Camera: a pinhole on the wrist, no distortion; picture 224 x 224 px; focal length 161.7 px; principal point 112.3 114.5 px. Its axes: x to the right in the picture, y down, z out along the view. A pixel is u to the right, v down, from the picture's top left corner.
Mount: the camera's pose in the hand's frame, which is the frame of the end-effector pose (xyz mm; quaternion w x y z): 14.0 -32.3 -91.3 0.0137 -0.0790 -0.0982 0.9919
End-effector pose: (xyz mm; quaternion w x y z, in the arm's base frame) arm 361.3 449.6 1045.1 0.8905 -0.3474 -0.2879 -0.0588
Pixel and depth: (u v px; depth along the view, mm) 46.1 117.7 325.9
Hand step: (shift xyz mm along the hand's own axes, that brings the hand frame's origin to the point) 93.7 -107.1 243.5
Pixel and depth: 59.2 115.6 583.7
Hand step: 110.1 -156.8 502.6
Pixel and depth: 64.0 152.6 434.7
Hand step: 71.7 -222.0 329.4
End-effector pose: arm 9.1 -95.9 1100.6 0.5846 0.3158 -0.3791 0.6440
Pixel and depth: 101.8 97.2 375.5
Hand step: -21.3 -66.3 283.9
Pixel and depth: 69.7 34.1 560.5
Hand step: 73.7 126.6 529.0
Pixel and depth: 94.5 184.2 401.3
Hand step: -8.4 -281.1 270.0
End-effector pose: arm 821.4 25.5 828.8 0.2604 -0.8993 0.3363 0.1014
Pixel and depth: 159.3 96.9 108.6
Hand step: -34.3 -40.3 11.3
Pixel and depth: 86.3 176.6 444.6
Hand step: 11.7 -288.4 316.6
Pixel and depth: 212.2 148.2 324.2
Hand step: -236.2 -152.4 178.4
